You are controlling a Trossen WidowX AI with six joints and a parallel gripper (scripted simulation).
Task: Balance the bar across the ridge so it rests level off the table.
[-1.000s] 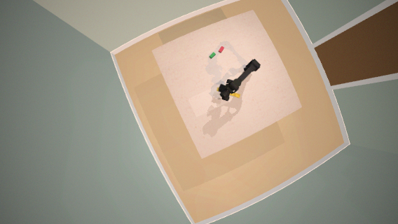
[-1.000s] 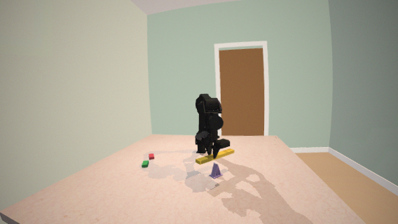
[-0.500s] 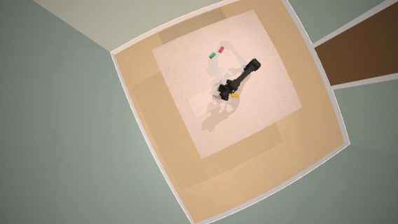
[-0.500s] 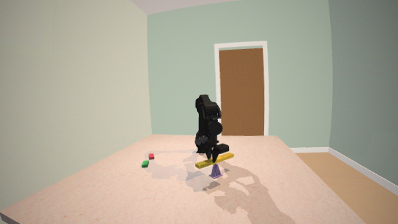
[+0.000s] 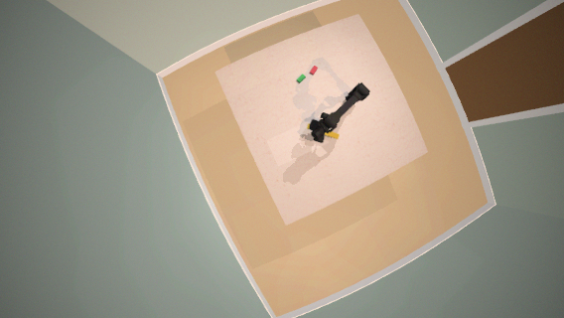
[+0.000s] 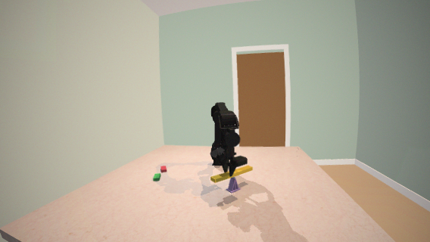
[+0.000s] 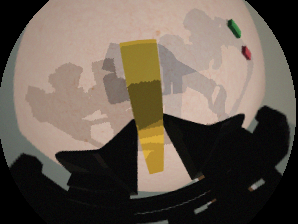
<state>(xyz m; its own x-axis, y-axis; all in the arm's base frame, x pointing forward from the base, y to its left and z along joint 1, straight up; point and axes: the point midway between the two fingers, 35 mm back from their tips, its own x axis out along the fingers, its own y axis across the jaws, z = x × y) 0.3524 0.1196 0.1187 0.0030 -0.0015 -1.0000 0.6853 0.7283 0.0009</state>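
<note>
Right now the long yellow bar is 2 cm to the left of my gripper tip and 2 cm behind it. From my gripper tip the other things lie so: small green block (41 cm to the right, 8 cm below, 7 cm behind); small red block (44 cm to the right, 19 cm behind, 8 cm below).
</note>
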